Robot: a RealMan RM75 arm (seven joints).
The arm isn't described. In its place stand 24 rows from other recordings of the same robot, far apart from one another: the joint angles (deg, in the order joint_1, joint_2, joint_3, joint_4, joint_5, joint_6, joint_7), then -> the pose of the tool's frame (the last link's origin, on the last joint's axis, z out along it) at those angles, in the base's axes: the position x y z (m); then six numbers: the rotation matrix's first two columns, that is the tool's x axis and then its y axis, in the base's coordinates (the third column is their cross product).
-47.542 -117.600 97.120 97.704 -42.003 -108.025 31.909 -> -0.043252 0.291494 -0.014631 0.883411 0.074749 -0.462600 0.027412 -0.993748 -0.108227
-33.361 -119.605 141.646 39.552 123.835 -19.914 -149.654 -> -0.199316 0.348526 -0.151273 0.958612 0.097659 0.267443 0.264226 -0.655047 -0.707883
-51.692 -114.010 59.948 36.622 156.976 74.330 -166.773 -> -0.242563 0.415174 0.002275 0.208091 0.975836 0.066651 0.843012 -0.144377 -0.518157
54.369 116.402 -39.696 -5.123 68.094 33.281 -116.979 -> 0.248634 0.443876 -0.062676 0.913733 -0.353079 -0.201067 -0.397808 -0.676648 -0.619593
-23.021 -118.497 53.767 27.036 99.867 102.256 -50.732 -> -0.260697 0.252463 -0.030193 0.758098 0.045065 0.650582 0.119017 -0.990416 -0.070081
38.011 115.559 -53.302 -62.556 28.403 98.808 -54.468 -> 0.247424 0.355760 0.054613 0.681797 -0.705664 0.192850 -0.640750 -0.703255 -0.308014
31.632 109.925 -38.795 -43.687 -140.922 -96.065 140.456 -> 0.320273 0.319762 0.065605 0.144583 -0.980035 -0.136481 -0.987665 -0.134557 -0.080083
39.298 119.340 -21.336 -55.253 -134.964 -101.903 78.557 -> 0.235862 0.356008 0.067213 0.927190 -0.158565 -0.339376 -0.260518 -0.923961 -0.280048
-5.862 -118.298 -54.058 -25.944 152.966 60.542 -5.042 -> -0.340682 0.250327 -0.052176 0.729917 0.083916 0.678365 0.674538 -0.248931 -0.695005
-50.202 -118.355 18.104 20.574 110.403 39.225 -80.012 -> -0.253850 0.471870 0.016962 0.579061 0.381319 0.720614 0.814602 -0.306756 -0.492265
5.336 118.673 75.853 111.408 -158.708 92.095 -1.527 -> 0.194809 0.238665 -0.002195 0.509798 -0.857467 0.069693 -0.664993 -0.444165 -0.600418
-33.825 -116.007 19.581 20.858 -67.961 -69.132 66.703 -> -0.313405 0.369954 0.014563 -0.032030 0.658187 0.752173 0.967792 -0.167592 0.187863
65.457 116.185 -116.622 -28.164 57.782 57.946 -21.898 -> 0.156481 0.398795 -0.111574 0.684980 -0.630531 0.365011 -0.464754 -0.763988 -0.447578
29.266 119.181 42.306 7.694 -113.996 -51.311 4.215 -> 0.354032 0.351393 -0.021135 0.703465 -0.176042 -0.688583 -0.698841 0.005139 -0.715258
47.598 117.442 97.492 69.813 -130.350 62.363 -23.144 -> 0.057481 0.421811 -0.016005 0.792771 -0.534456 -0.293037 -0.609215 -0.709991 -0.353227
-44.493 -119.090 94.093 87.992 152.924 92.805 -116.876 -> -0.080863 0.350232 -0.019078 0.805195 -0.221653 -0.550028 -0.353150 -0.924342 -0.144487
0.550 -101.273 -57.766 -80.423 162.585 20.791 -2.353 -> -0.229272 0.300282 0.019339 0.833944 0.005897 0.551818 0.491506 -0.462594 -0.737854
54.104 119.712 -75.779 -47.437 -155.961 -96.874 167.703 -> 0.179427 0.361028 -0.036254 0.275117 -0.880153 0.386835 -0.747041 -0.448979 -0.490253
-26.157 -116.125 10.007 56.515 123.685 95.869 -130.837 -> -0.323811 0.312851 0.137808 0.076163 0.652327 0.754102 0.974156 -0.209975 0.083248
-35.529 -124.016 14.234 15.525 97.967 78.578 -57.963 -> -0.250284 0.358802 -0.026547 0.440815 0.147193 0.885447 0.727718 -0.636089 -0.256550
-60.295 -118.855 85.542 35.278 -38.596 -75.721 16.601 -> -0.154096 0.389904 -0.082595 0.490724 0.827025 -0.274263 0.716682 -0.562134 -0.412762
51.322 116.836 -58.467 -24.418 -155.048 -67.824 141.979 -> 0.268777 0.381729 -0.049456 0.438367 -0.883579 0.164691 -0.779843 -0.465010 -0.419060
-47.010 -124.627 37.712 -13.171 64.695 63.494 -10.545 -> -0.206745 0.348995 -0.128253 0.771935 0.029508 0.635016 0.489725 -0.664515 -0.564438
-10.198 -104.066 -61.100 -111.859 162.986 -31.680 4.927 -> -0.096729 0.305020 0.015963 0.953253 0.065141 0.295068 0.267325 -0.637045 -0.722988
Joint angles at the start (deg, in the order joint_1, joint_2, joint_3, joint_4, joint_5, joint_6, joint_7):
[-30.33, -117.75, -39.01, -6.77, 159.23, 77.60, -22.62]
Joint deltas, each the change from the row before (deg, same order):
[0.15, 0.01, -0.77, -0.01, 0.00, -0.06, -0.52]
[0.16, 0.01, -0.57, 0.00, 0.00, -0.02, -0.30]
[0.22, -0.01, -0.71, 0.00, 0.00, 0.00, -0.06]
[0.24, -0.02, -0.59, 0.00, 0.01, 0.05, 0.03]
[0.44, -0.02, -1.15, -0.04, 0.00, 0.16, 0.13]
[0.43, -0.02, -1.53, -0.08, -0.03, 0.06, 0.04]
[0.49, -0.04, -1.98, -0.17, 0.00, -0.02, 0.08]
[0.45, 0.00, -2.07, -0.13, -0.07, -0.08, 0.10]
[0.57, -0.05, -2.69, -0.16, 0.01, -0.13, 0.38]
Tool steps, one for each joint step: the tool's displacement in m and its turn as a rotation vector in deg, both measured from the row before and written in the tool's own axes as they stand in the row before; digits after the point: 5 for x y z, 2 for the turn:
[0.00032, -0.00198, -0.00082, 0.82, 0.20, -0.67]
[0.00012, -0.00144, -0.00094, 0.63, 0.14, -0.43]
[0.00011, -0.00160, -0.00122, 0.79, 0.20, -0.25]
[-0.00002, -0.00114, -0.00133, 0.67, 0.18, -0.16]
[0.00035, -0.00230, -0.00239, 1.26, 0.46, -0.22]
[0.00077, -0.00343, -0.00220, 1.65, 0.57, -0.35]
[0.00111, -0.00432, -0.00222, 2.06, 0.73, -0.41]
[0.00131, -0.00531, -0.00227, 2.23, 0.71, -0.33]
[0.00151, -0.00652, -0.00283, 2.81, 0.86, -0.18]

